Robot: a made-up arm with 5 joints.
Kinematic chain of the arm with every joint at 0, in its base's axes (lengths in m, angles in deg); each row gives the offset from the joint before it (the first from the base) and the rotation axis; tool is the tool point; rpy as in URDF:
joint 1: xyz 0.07 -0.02 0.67 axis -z
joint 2: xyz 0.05 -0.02 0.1 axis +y
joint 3: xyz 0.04 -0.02 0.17 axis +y
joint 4: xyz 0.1 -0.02 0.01 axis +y
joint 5: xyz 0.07 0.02 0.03 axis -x
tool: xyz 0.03 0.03 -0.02 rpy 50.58 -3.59 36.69
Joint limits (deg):
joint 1: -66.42..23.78
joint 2: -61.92..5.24
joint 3: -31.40..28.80
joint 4: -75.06..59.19
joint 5: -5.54..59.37
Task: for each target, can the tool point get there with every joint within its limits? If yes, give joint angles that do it. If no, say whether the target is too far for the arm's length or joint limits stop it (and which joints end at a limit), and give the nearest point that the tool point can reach.
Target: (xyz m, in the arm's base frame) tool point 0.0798 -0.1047 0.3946
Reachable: no: joint limits stop it (at a limit: joint 1, joint 2, joint 3, joint 4, joint 5) | nearest point 0.2198 -0.1318 0.7884 | short by 0.419 m
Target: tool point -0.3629 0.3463 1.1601
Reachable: no: too far | nearest point -0.1079 0.0494 1.0214 | short by 0.415 m
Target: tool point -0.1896 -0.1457 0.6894
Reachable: no: joint limits stop it (at a limit: joint 2, joint 3, joint 4, joint 5) | nearest point -0.1079 -0.1061 0.9920 | short by 0.316 m
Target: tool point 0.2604 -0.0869 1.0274
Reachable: yes | joints 16.34 -17.24 19.97 -48.42 1.75
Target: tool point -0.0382 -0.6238 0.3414
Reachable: no: too far | nearest point 0.2222 -0.1329 0.7882 | short by 0.713 m
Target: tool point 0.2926 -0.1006 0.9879
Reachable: yes | joints 12.92 -16.29 2.36 5.90 38.23
